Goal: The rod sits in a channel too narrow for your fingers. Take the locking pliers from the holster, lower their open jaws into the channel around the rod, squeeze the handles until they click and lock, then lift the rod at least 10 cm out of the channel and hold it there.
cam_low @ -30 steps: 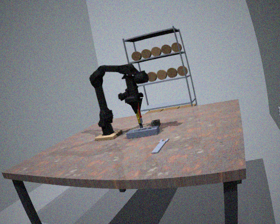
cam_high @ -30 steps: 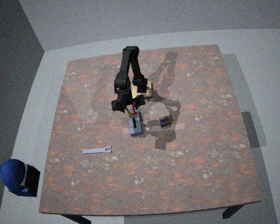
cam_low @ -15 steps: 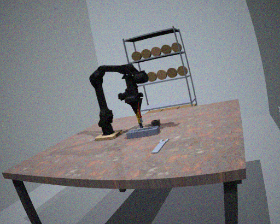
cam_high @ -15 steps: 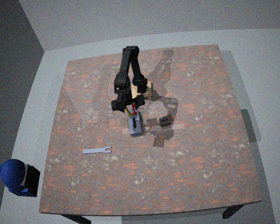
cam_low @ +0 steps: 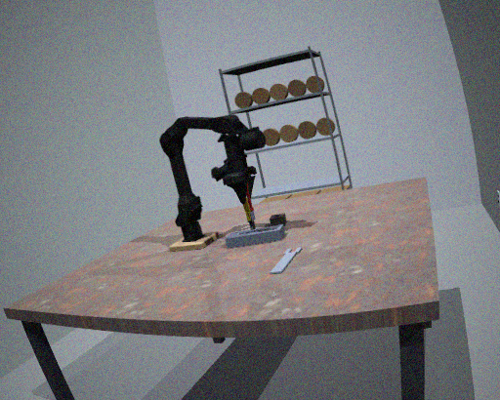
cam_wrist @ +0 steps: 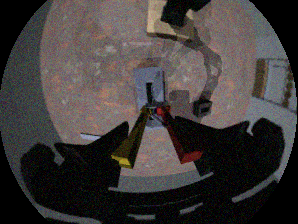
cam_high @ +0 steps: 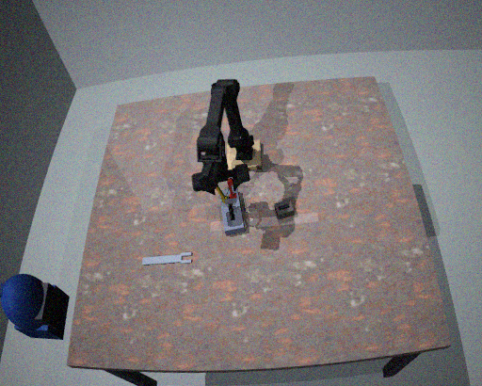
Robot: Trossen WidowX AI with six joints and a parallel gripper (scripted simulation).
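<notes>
Now: gripper tip 1 cm to the right of the grey channel block and 12 cm above it. Also, from my gripper tip: flat grey forked bar 20 cm ahead, 18 cm to the right, 13 cm below; small dark holster 1 cm behind, 20 cm to the left, 12 cm below.
</notes>
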